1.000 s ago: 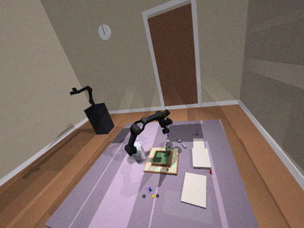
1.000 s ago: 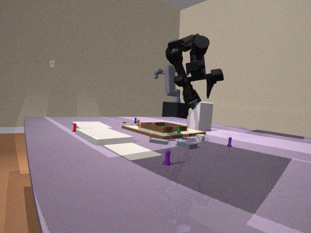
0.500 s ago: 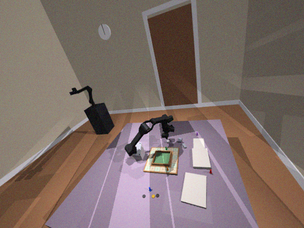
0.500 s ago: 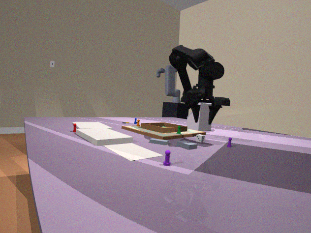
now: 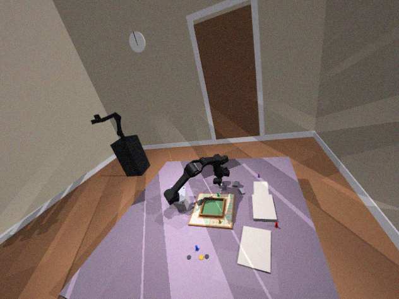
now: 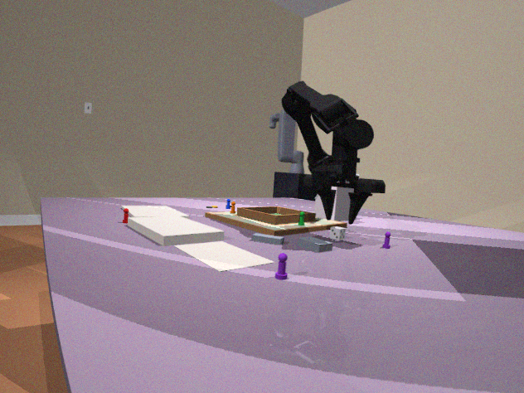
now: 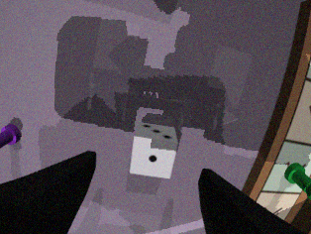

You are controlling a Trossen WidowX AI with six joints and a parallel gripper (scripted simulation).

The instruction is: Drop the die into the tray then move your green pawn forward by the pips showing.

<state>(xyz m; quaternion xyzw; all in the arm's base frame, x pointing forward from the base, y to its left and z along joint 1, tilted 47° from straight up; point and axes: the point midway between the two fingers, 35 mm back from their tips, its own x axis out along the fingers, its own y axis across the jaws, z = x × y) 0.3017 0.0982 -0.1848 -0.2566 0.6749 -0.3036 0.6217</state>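
Right now the white die is 30 mm below my gripper tip. Round my gripper tip: green tray: 230 mm to the right, 40 mm behind, 30 mm below; orange pawn: 340 mm to the right, 20 mm ahead, 10 mm below; green pawn: 110 mm to the right, 10 mm below, 10 mm behind.
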